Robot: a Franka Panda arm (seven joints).
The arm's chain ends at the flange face. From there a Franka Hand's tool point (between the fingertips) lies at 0.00 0.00 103.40 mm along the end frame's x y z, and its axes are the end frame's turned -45 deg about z.
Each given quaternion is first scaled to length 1.
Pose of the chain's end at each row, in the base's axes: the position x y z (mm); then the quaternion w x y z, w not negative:
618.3 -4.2 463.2 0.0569 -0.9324 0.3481 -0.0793
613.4 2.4 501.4 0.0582 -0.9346 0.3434 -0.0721
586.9 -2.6 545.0 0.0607 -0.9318 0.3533 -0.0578
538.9 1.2 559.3 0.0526 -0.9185 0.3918 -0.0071
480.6 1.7 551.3 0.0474 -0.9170 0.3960 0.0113
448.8 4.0 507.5 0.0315 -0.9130 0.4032 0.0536
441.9 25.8 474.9 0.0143 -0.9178 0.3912 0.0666
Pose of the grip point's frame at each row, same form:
637.7 1.1 361.8 0.0222 -0.9946 -0.0352 -0.0950
631.5 8.5 399.8 0.0262 -0.9949 -0.0404 -0.0889
602.5 4.9 443.1 0.0340 -0.9960 -0.0302 -0.0766
544.5 10.6 456.5 0.0459 -0.9985 0.0105 -0.0267
482.3 11.6 448.4 0.0481 -0.9987 0.0149 -0.0077
441.3 14.4 404.9 0.0496 -0.9978 0.0231 0.0375
430.4 33.9 372.5 0.0387 -0.9976 0.0102 0.0561

